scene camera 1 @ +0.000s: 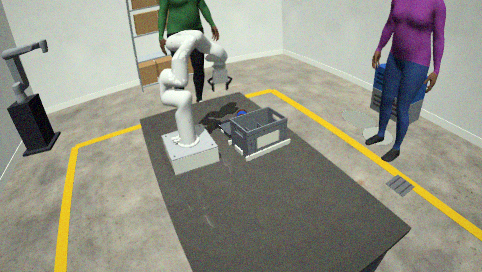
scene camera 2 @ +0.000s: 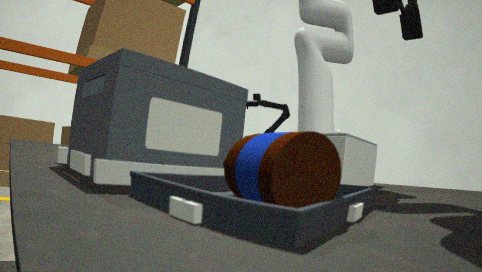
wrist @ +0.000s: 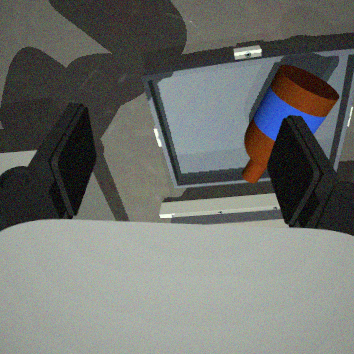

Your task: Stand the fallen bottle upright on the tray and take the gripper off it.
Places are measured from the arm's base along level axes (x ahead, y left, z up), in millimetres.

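Where they show: gripper, fingertip midpoint: (scene camera 1: 220, 90) (scene camera 2: 401, 26) (wrist: 184, 135); arm's base at its link origin: (scene camera 1: 188, 141).
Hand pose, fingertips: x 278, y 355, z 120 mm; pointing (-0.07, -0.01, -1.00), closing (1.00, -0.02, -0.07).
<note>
Each offset is from my fingertips to the top centre of the thing.
An orange-brown bottle @[dx +110, dy -118, dz -149 mm] (scene camera 1: 241, 113) (scene camera 2: 305, 172) (wrist: 287, 114) with a blue band lies on its side in the shallow dark tray @[dx +83, dy -126, dz -202 mm] (scene camera 1: 225, 129) (scene camera 2: 245, 217) (wrist: 205, 110). In the wrist view its neck points to the lower left and its wide base to the upper right, near a tray corner. In scene camera 2 its base faces the camera. My gripper (scene camera 1: 220, 89) (scene camera 2: 400, 25) (wrist: 184, 135) is open and empty, well above the tray. In the wrist view the right finger covers part of the bottle. In scene camera 1 the crate hides much of the tray.
A grey divided crate @[dx +133, dy -379, dz -53 mm] (scene camera 1: 245, 144) (scene camera 2: 132, 115) stands right beside the tray, taller than it, with white strips (scene camera 1: 267, 149) (scene camera 2: 115, 171) along its base. The arm's base block (scene camera 1: 195, 159) (scene camera 2: 360, 160) is on the table's other side. Two people stand beyond the table.
</note>
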